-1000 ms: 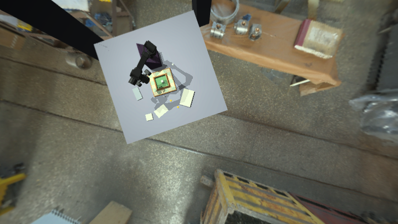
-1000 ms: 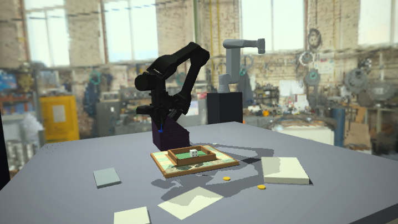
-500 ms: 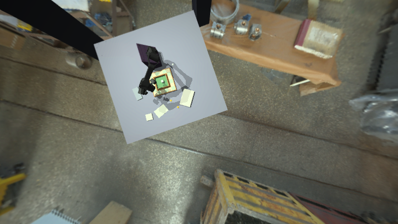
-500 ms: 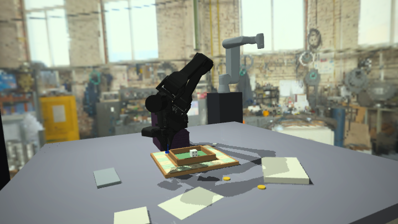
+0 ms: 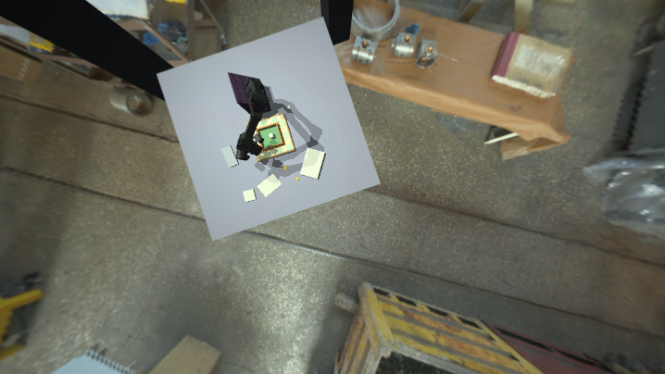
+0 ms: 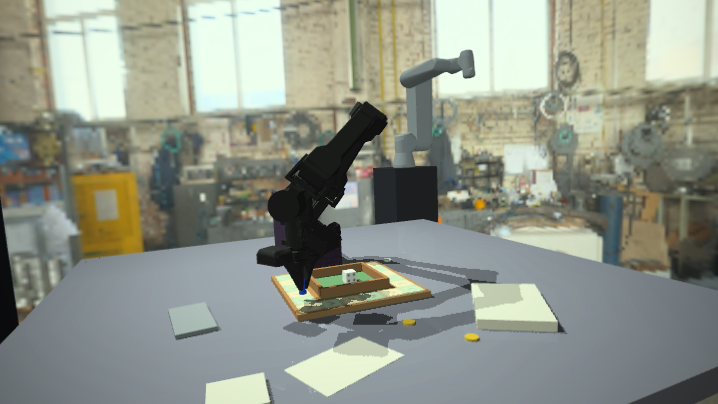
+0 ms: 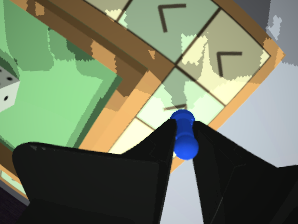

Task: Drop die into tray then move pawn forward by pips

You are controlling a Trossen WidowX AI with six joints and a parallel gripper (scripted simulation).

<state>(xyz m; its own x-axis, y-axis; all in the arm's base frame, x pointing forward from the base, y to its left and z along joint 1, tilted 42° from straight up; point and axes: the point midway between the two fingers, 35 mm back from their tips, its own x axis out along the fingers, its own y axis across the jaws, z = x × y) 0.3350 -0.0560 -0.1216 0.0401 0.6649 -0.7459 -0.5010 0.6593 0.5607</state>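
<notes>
Now: gripper tip 60 mm past the white die, 130 mm to the right of it and 10 mm above it. The rest, counted from my gripper tip: blue pawn (10 mm above); then grey tile (40 mm behind, 210 mm to the right, 30 mm below); then small white disc (220 mm behind, 310 mm to the left, 30 mm below).
</notes>
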